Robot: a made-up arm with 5 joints.
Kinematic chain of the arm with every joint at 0, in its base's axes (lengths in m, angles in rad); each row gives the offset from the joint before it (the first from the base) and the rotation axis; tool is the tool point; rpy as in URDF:
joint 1: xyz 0.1 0 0.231 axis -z
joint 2: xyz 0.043 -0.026 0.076 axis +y
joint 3: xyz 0.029 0 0.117 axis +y
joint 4: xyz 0.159 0 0.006 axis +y
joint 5: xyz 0.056 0.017 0 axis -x
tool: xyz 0 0 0 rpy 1.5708 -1.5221 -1.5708
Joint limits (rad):
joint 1: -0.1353..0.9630
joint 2: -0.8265..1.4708
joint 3: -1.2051..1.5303
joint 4: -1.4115..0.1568
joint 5: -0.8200..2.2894
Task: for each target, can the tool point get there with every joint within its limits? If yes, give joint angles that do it. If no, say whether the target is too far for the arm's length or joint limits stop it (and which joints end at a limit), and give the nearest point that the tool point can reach.
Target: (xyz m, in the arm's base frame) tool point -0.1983 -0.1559 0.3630
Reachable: no: joint limits stop it (at a limit: joint 1, joint 2, joint 3, joint 4) | nearest point -0.0504 -0.0296 0.5307 | short by 0.257 m
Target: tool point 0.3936 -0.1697 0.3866
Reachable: yes | joints 0.4976 0.4953 -0.4110 -0.0454 -0.4642
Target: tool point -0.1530 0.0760 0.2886
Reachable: no: joint limits stop it (at a limit: joint 2, joint 3, joint 4) | nearest point 0.0511 0.0147 0.2625 | short by 0.215 m
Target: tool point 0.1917 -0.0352 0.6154
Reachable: yes | joints 0.2752 -0.2953 -0.6944 -0.9683 -0.2412
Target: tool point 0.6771 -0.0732 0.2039
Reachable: no: too far | nearest point 0.4696 -0.0469 0.2439 | short by 0.213 m
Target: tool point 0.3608 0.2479 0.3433
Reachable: no: joint limits stop it (at a limit: joint 1) | nearest point 0.3904 0.0304 0.3433 | short by 0.219 m
